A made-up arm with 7 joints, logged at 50 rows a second.
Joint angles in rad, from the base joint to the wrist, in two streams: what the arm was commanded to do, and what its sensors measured. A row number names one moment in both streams.
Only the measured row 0 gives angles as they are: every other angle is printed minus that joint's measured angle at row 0.
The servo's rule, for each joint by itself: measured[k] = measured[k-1] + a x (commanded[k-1-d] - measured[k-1]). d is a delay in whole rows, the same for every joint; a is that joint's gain. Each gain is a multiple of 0.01, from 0.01 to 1. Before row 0 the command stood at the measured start. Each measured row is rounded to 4 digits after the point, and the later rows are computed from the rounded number. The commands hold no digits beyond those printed.
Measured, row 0:
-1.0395 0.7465 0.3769 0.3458 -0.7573 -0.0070 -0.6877
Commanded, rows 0 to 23:
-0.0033 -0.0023 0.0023 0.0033 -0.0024 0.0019 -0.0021
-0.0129 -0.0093 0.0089 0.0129 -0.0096 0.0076 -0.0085
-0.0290 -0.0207 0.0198 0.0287 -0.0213 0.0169 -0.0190
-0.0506 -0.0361 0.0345 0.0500 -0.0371 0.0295 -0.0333
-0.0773 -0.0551 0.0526 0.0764 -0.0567 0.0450 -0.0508
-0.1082 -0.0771 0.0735 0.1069 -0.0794 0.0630 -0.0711
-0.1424 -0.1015 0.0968 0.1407 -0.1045 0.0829 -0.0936
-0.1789 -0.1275 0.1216 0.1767 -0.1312 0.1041 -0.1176
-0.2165 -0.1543 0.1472 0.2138 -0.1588 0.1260 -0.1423
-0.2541 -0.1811 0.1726 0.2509 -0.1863 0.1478 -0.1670
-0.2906 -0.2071 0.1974 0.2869 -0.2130 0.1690 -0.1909
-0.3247 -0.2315 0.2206 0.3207 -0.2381 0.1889 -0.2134
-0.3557 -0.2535 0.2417 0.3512 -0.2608 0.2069 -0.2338
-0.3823 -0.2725 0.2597 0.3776 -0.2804 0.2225 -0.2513
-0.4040 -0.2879 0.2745 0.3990 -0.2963 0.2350 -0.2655
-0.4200 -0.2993 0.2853 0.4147 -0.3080 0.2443 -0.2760
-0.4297 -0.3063 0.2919 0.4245 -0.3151 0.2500 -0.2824
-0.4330 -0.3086 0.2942 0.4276 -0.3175 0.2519 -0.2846
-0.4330 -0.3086 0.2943 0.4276 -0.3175 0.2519 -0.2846
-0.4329 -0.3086 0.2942 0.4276 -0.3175 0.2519 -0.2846
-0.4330 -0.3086 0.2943 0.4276 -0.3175 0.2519 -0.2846
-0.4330 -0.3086 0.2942 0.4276 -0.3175 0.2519 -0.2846
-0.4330 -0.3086 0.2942 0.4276 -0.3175 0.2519 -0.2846
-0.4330 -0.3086 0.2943 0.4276 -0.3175 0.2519 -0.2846
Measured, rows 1 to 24:
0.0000 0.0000 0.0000 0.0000 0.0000 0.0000 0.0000
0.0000 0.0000 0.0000 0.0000 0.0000 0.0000 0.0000
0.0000 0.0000 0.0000 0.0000 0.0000 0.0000 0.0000
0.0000 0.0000 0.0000 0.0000 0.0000 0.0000 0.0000
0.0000 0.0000 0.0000 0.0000 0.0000 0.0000 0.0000
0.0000 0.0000 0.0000 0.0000 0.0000 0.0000 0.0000
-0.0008 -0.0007 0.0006 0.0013 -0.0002 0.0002 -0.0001
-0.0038 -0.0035 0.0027 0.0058 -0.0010 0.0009 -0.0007
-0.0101 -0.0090 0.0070 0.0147 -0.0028 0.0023 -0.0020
-0.0202 -0.0177 0.0139 0.0285 -0.0059 0.0047 -0.0042
-0.0345 -0.0297 0.0236 0.0472 -0.0105 0.0083 -0.0075
-0.0529 -0.0449 0.0361 0.0705 -0.0167 0.0132 -0.0120
-0.0753 -0.0630 0.0513 0.0979 -0.0246 0.0195 -0.0177
-0.1012 -0.0836 0.0689 0.1286 -0.0342 0.0271 -0.0247
-0.1300 -0.1062 0.0885 0.1618 -0.0454 0.0360 -0.0329
-0.1610 -0.1302 0.1095 0.1965 -0.0581 0.0461 -0.0423
-0.1934 -0.1548 0.1315 0.2318 -0.0720 0.0572 -0.0527
-0.2262 -0.1793 0.1538 0.2665 -0.0869 0.0691 -0.0639
-0.2586 -0.2030 0.1758 0.2995 -0.1026 0.0815 -0.0758
-0.2895 -0.2252 0.1968 0.3300 -0.1186 0.0942 -0.0881
-0.3181 -0.2453 0.2162 0.3569 -0.1346 0.1069 -0.1005
-0.3436 -0.2626 0.2335 0.3794 -0.1502 0.1193 -0.1128
-0.3651 -0.2766 0.2481 0.3970 -0.1650 0.1311 -0.1247
-0.3821 -0.2868 0.2596 0.4089 -0.1787 0.1420 -0.1359
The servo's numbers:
d 6
a 0.25 0.32 0.25 0.39 0.09 0.09 0.07

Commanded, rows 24 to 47:
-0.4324 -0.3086 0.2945 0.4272 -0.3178 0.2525 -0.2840
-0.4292 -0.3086 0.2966 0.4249 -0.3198 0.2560 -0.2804
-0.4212 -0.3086 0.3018 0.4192 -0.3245 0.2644 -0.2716
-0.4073 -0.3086 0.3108 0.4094 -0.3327 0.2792 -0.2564
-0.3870 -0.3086 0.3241 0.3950 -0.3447 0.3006 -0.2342
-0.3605 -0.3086 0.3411 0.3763 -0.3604 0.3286 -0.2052
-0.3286 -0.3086 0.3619 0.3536 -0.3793 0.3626 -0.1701
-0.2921 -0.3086 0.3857 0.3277 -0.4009 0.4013 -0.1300
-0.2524 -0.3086 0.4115 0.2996 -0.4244 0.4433 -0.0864
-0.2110 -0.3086 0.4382 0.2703 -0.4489 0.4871 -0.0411
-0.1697 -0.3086 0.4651 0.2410 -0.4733 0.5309 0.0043
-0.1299 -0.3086 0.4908 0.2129 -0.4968 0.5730 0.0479
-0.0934 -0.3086 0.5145 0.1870 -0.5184 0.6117 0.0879
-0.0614 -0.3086 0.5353 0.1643 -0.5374 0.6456 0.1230
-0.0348 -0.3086 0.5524 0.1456 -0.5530 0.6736 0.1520
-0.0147 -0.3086 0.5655 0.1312 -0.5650 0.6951 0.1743
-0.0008 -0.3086 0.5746 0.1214 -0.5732 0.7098 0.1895
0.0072 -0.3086 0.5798 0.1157 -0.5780 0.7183 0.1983
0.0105 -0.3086 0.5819 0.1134 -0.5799 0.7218 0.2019
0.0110 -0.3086 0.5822 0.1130 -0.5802 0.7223 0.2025
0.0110 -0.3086 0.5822 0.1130 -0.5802 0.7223 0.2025
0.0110 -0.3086 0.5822 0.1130 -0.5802 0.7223 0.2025
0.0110 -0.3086 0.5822 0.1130 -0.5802 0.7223 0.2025
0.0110 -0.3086 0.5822 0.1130 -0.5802 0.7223 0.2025
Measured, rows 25 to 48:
-0.3948 -0.2938 0.2683 0.4162 -0.1912 0.1519 -0.1463
-0.4043 -0.2985 0.2748 0.4206 -0.2026 0.1609 -0.1560
-0.4115 -0.3017 0.2797 0.4233 -0.2129 0.1691 -0.1650
-0.4169 -0.3039 0.2833 0.4250 -0.2223 0.1766 -0.1734
-0.4209 -0.3054 0.2860 0.4260 -0.2309 0.1834 -0.1812
-0.4239 -0.3064 0.2881 0.4266 -0.2387 0.1896 -0.1884
-0.4260 -0.3071 0.2897 0.4268 -0.2458 0.1953 -0.1951
-0.4268 -0.3076 0.2914 0.4261 -0.2525 0.2008 -0.2011
-0.4254 -0.3079 0.2940 0.4234 -0.2590 0.2065 -0.2060
-0.4209 -0.3081 0.2982 0.4179 -0.2656 0.2130 -0.2095
-0.4124 -0.3083 0.3047 0.4090 -0.2727 0.2209 -0.2112
-0.3994 -0.3084 0.3138 0.3962 -0.2806 0.2306 -0.2108
-0.3817 -0.3085 0.3258 0.3796 -0.2895 0.2425 -0.2080
-0.3593 -0.3085 0.3408 0.3594 -0.2995 0.2568 -0.2025
-0.3326 -0.3085 0.3585 0.3361 -0.3107 0.2736 -0.1944
-0.3022 -0.3085 0.3784 0.3104 -0.3231 0.2928 -0.1837
-0.2691 -0.3085 0.4001 0.2833 -0.3366 0.3142 -0.1705
-0.2343 -0.3085 0.4228 0.2558 -0.3510 0.3375 -0.1552
-0.1991 -0.3085 0.4457 0.2290 -0.3661 0.3622 -0.1382
-0.1647 -0.3085 0.4681 0.2038 -0.3815 0.3877 -0.1199
-0.1322 -0.3085 0.4892 0.1811 -0.3969 0.4134 -0.1009
-0.1028 -0.3085 0.5083 0.1616 -0.4120 0.4388 -0.0816
-0.0773 -0.3085 0.5249 0.1459 -0.4265 0.4632 -0.0626
-0.0562 -0.3085 0.5386 0.1341 -0.4401 0.4862 -0.0443

